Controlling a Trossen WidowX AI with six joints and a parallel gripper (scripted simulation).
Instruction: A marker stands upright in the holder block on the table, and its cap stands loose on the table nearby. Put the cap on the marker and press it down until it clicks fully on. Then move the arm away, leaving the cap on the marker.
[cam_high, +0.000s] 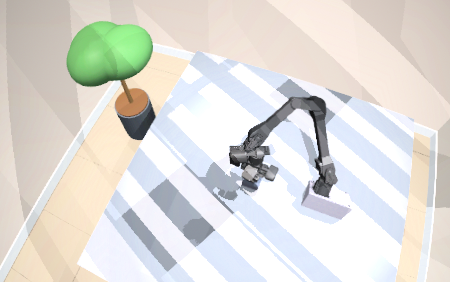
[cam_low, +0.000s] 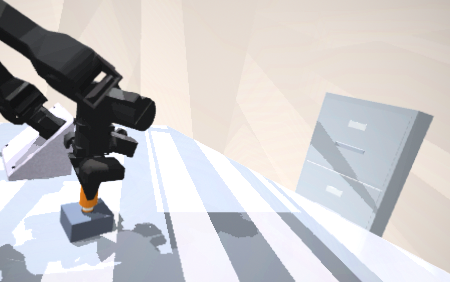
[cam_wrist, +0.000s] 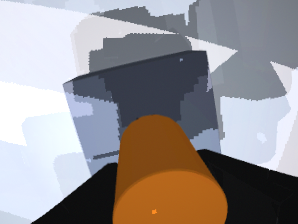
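My gripper tip is now 10 mm below the orange cap.
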